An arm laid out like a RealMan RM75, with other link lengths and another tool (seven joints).
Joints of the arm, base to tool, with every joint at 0 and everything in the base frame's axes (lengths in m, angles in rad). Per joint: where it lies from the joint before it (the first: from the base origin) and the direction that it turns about. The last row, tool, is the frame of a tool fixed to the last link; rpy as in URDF.
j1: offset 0.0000 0.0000 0.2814 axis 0 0 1
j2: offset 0.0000 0.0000 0.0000 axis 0 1 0
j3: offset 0.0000 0.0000 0.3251 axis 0 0 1
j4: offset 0.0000 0.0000 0.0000 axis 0 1 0
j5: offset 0.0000 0.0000 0.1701 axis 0 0 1
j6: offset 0.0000 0.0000 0.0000 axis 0 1 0
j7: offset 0.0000 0.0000 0.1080 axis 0 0 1
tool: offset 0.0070 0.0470 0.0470 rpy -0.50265 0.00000 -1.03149
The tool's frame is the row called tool.
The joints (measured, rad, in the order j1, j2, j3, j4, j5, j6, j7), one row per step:
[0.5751, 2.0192, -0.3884, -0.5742, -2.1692, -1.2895, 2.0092]
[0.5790, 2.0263, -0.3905, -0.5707, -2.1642, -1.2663, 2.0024]
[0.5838, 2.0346, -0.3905, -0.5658, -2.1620, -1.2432, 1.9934]
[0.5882, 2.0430, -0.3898, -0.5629, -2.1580, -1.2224, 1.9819]
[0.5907, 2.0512, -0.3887, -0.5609, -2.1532, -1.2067, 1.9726]
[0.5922, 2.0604, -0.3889, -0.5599, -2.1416, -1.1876, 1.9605]
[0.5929, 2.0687, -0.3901, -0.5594, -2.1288, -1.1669, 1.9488]
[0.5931, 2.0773, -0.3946, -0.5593, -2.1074, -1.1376, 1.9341]
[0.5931, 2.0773, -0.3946, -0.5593, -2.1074, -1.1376, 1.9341]
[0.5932, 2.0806, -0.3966, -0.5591, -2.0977, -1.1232, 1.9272]
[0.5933, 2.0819, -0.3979, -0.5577, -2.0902, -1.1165, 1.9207]
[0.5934, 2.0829, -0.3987, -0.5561, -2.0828, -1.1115, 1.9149]
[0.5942, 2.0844, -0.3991, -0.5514, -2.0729, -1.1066, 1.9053]
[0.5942, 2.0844, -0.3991, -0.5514, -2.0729, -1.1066, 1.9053]
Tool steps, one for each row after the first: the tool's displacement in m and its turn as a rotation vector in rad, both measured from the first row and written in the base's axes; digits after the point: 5 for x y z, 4 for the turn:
[-0.00069, 0.00258, -0.00338, 0.0109, -0.0061, -0.0044]
[-0.00161, 0.00489, -0.00763, 0.0199, -0.0126, -0.0080]
[-0.00276, 0.00705, -0.01141, 0.0307, -0.0193, -0.0084]
[-0.00387, 0.00830, -0.01483, 0.0395, -0.0218, -0.0095]
[-0.00502, 0.00993, -0.01799, 0.0543, -0.0238, -0.0107]
[-0.00562, 0.01169, -0.02060, 0.0708, -0.0272, -0.0137]
[-0.00588, 0.01457, -0.02265, 0.0958, -0.0329, -0.0192]
[-0.00588, 0.01457, -0.02265, 0.0958, -0.0329, -0.0192]
[-0.00569, 0.01604, -0.02330, 0.1079, -0.0366, -0.0226]
[-0.00578, 0.01677, -0.02356, 0.1150, -0.0380, -0.0222]
[-0.00598, 0.01738, -0.02368, 0.1213, -0.0379, -0.0216]
[-0.00668, 0.01792, -0.02440, 0.1277, -0.0361, -0.0192]
[-0.00668, 0.01792, -0.02440, 0.1277, -0.0361, -0.0192]

